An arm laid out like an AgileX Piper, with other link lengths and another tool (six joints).
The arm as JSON. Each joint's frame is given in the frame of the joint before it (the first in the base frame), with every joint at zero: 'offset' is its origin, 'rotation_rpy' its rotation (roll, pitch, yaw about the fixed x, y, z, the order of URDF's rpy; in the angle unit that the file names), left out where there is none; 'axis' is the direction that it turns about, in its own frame. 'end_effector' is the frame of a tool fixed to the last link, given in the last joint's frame.
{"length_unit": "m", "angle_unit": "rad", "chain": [
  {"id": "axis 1", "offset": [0.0, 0.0, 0.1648], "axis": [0.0, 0.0, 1.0]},
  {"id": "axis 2", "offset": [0.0, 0.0, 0.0], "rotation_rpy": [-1.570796, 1.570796, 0.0], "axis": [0.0, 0.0, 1.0]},
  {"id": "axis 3", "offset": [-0.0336, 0.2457, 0.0], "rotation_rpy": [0.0, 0.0, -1.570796], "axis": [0.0, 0.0, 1.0]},
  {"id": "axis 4", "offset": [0.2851, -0.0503, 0.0], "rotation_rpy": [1.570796, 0.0, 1.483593], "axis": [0.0, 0.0, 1.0]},
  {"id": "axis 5", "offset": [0.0, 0.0, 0.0], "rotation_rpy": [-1.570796, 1.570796, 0.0], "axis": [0.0, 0.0, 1.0]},
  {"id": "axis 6", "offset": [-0.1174, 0.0, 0.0], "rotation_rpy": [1.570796, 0.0, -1.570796], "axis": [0.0, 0.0, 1.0]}
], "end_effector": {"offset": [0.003, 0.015, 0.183], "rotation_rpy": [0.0, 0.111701, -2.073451]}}
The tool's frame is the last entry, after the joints.
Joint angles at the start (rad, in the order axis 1, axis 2, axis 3, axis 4, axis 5, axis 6):
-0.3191, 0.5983, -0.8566, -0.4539, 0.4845, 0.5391
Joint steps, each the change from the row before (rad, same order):
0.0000, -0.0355, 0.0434, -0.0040, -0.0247, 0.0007
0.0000, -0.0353, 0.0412, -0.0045, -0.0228, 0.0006
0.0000, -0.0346, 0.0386, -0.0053, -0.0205, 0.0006
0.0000, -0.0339, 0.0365, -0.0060, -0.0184, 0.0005
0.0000, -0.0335, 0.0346, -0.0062, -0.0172, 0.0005
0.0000, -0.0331, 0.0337, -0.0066, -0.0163, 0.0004
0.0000, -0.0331, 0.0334, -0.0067, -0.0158, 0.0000
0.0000, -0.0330, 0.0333, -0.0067, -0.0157, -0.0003
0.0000, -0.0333, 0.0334, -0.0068, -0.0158, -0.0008
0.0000, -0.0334, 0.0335, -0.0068, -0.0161, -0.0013
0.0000, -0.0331, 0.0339, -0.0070, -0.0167, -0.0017
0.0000, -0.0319, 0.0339, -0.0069, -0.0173, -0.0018
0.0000, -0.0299, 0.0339, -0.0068, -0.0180, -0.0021
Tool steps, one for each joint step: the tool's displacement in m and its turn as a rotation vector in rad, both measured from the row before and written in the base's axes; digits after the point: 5 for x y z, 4 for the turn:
-0.00307, 0.00358, -0.00415, -0.0109, -0.0116, 0.0088
-0.00323, 0.00341, -0.00371, -0.0112, -0.0117, 0.0080
-0.00334, 0.00314, -0.00331, -0.0116, -0.0114, 0.0069
-0.00337, 0.00287, -0.00313, -0.0118, -0.0107, 0.0060
-0.00338, 0.00277, -0.00270, -0.0120, -0.0111, 0.0055
-0.00328, 0.00264, -0.00273, -0.0122, -0.0106, 0.0051
-0.00316, 0.00259, -0.00286, -0.0126, -0.0102, 0.0049
-0.00297, 0.00258, -0.00302, -0.0128, -0.0099, 0.0050
-0.00283, 0.00261, -0.00310, -0.0134, -0.0099, 0.0050
-0.00263, 0.00266, -0.00320, -0.0140, -0.0099, 0.0052
-0.00230, 0.00269, -0.00350, -0.0146, -0.0094, 0.0055
-0.00182, 0.00271, -0.00388, -0.0145, -0.0086, 0.0059
-0.00119, 0.00269, -0.00448, -0.0143, -0.0071, 0.0063

